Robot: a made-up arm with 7 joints.
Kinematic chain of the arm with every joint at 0, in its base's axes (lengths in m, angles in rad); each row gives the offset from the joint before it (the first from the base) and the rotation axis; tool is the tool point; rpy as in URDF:
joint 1: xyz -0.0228 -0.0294 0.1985 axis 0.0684 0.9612 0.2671
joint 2: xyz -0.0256 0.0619 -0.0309 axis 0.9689 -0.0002 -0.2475
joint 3: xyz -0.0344 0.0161 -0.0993 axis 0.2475 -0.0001 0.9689
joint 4: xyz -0.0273 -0.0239 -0.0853 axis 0.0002 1 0
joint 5: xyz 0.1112 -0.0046 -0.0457 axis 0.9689 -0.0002 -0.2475
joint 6: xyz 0.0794 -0.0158 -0.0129 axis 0.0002 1 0
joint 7: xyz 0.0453 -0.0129 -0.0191 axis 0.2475 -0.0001 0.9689
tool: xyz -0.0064 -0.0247 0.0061 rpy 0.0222 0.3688 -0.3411
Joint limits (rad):
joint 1: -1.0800..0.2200
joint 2: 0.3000..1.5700
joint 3: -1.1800..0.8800
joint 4: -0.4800..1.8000
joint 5: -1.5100..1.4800
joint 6: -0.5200..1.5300
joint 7: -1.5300..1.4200
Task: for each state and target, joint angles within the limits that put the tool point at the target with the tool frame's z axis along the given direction. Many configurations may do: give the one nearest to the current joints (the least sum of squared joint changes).
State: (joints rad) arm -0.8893 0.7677 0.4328 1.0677 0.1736 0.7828 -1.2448
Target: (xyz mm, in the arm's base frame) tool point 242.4 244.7 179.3 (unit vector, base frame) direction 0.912 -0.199 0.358
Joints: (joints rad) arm -0.8191 1.3387 0.0384 0.2070 0.3546 1.4581 -1.2032
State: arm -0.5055 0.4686 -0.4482 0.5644 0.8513 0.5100 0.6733
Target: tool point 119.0 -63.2 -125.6 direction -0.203 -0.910 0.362
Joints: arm -0.2914 0.3935 -0.6554 -0.0516 0.6979 0.2321 0.6125
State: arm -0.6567 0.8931 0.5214 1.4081 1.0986 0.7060 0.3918
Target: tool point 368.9 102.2 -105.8 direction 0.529 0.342 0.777
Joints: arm -1.0062 0.3630 0.8800 1.3750 0.2272 -0.0622 0.8198
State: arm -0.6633 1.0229 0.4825 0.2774 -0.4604 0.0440 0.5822
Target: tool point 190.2 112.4 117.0 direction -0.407 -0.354 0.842
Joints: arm -0.2002 0.8877 0.3526 -0.3177 -0.6257 -0.1533 0.4853
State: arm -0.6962 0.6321 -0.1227 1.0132 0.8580 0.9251 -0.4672
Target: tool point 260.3 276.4 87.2 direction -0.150 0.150 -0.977
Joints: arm -1.0273 1.4745 -0.9866 0.2925 1.4800 0.1054 -0.6742
